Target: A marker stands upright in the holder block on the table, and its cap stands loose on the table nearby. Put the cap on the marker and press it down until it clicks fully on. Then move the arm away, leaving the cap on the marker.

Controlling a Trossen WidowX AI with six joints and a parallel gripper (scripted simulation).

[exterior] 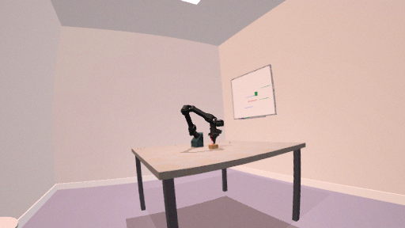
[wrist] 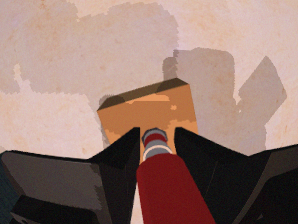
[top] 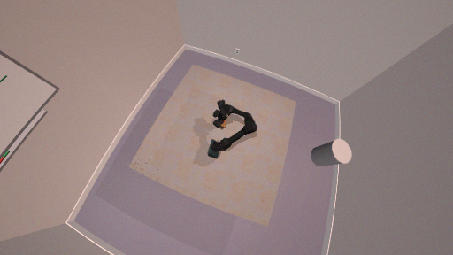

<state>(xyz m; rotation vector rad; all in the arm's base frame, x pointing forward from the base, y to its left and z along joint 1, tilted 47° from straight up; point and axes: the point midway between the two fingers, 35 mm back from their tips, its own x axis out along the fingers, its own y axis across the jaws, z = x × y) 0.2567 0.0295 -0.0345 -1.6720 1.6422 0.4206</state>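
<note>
The holder block is 1 cm to the right of my gripper tip and 3 cm below it. From my gripper tip the other things lie so: red cap 1 cm to the right, 5 cm above.
</note>
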